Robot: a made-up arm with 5 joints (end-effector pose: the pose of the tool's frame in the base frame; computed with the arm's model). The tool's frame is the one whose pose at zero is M.
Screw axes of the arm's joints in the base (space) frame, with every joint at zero. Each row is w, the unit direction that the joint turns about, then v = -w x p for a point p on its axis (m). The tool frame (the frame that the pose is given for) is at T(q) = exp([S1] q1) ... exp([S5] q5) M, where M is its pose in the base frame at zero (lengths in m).
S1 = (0, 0, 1, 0, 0, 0)
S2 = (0, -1, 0, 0.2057, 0, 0.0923)
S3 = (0, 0, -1, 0.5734, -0.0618, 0)
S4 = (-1, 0, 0, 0, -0.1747, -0.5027)
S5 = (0, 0, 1, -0.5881, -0.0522, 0)
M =
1 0 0 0.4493
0 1 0 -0.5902
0 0 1 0.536
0 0 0 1
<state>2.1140 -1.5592 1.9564 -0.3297 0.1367</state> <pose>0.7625 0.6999 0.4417 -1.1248 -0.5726 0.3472</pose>
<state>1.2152 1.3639 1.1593 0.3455 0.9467</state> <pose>0.6099 -0.4437 0.7908 0.6187 -0.8904 0.8156</pose>
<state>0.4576 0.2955 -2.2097 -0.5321 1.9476</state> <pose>0.0554 -0.7270 0.5951 -0.2433 -0.2975 -1.6969</pose>
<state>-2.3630 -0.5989 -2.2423 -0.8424 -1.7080</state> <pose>-0.2551 0.0383 -0.1415 1.2897 0.7419 -1.3588</pose>
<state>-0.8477 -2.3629 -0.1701 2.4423 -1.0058</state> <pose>-0.1190 0.2840 0.0594 -0.7442 0.5501 0.7741</pose>
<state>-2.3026 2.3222 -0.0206 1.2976 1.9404</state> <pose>-0.1018 0.0040 0.3428 -1.3783 1.6574 -1.6652</pose>
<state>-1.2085 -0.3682 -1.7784 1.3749 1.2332</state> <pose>-0.6288 0.4445 0.1552 -1.1038 0.3075 1.5793</pose>
